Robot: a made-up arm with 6 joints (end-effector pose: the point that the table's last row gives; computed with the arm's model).
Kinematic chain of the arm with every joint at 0, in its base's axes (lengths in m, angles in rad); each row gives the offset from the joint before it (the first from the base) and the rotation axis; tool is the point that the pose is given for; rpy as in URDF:
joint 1: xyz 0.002 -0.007 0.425 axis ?
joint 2: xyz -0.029 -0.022 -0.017 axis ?
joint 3: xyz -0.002 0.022 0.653 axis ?
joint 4: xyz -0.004 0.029 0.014 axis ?
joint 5: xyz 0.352 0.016 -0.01 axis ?
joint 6: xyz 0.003 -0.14 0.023 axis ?
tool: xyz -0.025 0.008 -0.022 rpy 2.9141 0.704 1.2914
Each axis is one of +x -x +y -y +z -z.
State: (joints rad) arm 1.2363 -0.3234 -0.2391 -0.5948 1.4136 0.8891
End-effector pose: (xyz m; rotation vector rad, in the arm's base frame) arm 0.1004 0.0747 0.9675 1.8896 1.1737 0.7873
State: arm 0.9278 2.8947 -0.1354 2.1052 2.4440 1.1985
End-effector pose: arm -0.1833 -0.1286 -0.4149 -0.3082 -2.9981 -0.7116
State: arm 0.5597 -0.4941 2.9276 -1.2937 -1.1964 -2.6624
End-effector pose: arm -0.6044 -0.4229 0.9672 1.1632 -2.7990 -0.2392
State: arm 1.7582 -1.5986 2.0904 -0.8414 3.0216 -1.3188
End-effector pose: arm 0.2055 -1.0267 0.2705 0.2464 2.9000 0.7926
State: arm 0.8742 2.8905 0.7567 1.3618 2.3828 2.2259
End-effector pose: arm 0.0874 0.0214 -0.5930 0.4943 0.8383 0.6633
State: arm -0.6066 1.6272 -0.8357 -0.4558 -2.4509 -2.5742
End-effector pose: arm 0.1911 -0.2161 0.1775 1.2362 2.0565 1.8446
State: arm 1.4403 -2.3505 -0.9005 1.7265 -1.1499 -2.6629
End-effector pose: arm -0.1484 -0.5663 0.3414 -1.0698 -1.1275 -1.6240
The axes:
joint 1: +z
joint 2: +y
joint 3: -y
joint 4: -x
joint 5: -y
joint 6: -x

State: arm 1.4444 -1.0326 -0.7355 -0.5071 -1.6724 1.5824
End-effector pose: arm 0.0762 -0.2456 0.8022 -1.3317 1.2284 -0.0455
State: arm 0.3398 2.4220 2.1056 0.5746 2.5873 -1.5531
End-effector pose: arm 0.7321 0.1637 -0.1629 -0.5768 1.8737 1.8744
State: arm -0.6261 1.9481 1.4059 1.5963 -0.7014 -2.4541
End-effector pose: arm 0.8165 -0.5089 0.0940 -2.8169 -0.0181 0.4210
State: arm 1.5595 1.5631 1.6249 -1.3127 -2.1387 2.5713
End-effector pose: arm 0.0099 1.0152 0.3126 -1.5965 0.7800 1.6617
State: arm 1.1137 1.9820 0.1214 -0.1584 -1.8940 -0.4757
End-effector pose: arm 0.2803 0.3826 -0.1994 0.5541 0.5857 2.5431
